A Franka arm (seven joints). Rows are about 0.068 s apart.
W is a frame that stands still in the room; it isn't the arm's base.
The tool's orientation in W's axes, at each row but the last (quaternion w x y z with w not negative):
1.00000 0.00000 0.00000 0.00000
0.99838 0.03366 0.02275 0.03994
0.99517 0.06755 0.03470 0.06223
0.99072 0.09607 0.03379 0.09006
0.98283 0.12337 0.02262 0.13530
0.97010 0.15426 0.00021 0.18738
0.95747 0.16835 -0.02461 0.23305
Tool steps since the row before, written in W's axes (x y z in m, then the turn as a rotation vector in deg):
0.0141 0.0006 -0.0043 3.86 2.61 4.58
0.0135 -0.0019 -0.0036 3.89 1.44 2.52
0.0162 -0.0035 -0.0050 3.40 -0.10 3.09
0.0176 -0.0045 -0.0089 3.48 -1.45 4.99
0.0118 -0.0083 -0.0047 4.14 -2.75 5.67
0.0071 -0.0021 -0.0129 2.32 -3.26 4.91
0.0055 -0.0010 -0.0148 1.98 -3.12 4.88
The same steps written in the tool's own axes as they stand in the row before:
0.0141 0.0006 -0.0043 3.86 2.61 4.58
0.0134 -0.0032 -0.0028 3.88 1.30 2.60
0.0159 -0.0061 -0.0032 3.17 -0.07 3.33
0.0169 -0.0091 -0.0064 2.90 -1.02 5.45
0.0092 -0.0120 -0.0017 3.17 -2.23 6.46
0.0051 -0.0083 -0.0112 1.25 -2.25 5.79
0.0026 -0.0079 -0.0134 1.01 -1.99 5.70

